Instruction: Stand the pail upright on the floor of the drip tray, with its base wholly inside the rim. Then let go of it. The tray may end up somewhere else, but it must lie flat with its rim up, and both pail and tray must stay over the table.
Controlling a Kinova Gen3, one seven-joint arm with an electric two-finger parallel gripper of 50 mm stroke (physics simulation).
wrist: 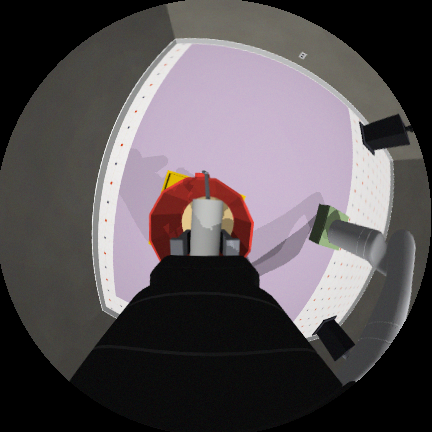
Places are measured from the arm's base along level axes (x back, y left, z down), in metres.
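Pixels of known places: gripper, fingertip midpoint: (pixel 204 237); arm's base, link origin: (pixel 335 231).
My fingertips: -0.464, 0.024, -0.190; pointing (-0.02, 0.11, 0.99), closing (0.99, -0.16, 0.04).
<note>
For each thing: its middle in the pictures, then the offset to it from my fingertips, as dx, dy, dz. "*": a spot on its surface instead. Level surfaces: height alone.
- red pail, surface spot: (pixel 167 220) * -0.088, +0.016, +0.124
- thick light grey grip, body centre: (pixel 204 246) +0.001, +0.004, -0.022
- yellow drip tray, body centre: (pixel 193 220) -0.043, +0.030, +0.241
- lilac mat, surface height: dz +0.253
The red pail (pixel 167 220) has its open mouth towards the camera and a tan inner bottom. It looks about upright. Its wire handle carries a thick light grey grip (pixel 206 222) that crosses the mouth. My gripper (pixel 204 237) is shut on this grip, one finger on each side. The yellow drip tray (pixel 175 181) is beneath the pail; one corner shows past the pail's upper left, and small yellow bits show at its right and left. The pail hides most of the tray. The gap between the pail's base and the tray floor is hidden.
A lilac mat (pixel 250 110) covers much of the white dotted table (pixel 372 180). The arm's grey links (pixel 395 280) rise from a green block (pixel 336 216) at the right. Black boxes (pixel 385 132) (pixel 334 337) stand at the right edge.
</note>
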